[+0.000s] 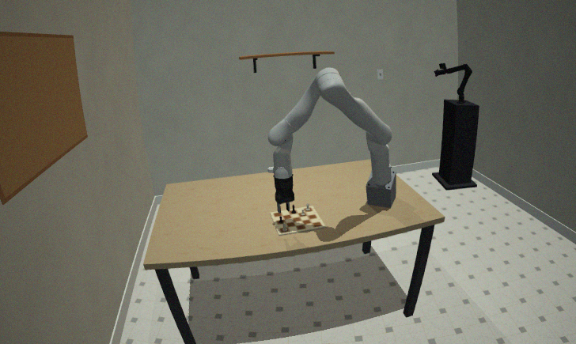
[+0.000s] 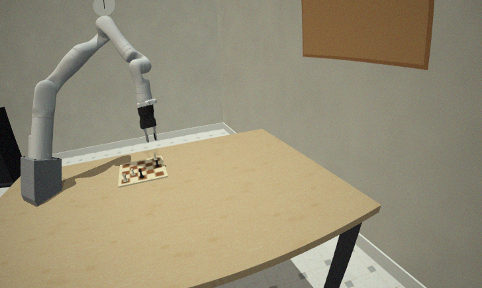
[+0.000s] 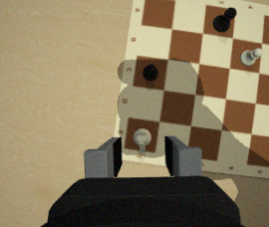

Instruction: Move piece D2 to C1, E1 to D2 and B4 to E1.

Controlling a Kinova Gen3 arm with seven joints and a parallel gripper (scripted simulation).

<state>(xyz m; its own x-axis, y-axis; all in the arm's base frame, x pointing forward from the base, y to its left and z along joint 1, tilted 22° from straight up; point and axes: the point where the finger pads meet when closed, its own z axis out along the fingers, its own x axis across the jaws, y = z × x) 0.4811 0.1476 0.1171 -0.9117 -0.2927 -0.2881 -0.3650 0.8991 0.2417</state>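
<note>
The white piece lies 10 cm below my hand. Round my hand: chessboard 12 cm below, 9 cm to the right, 6 cm behind.
</note>
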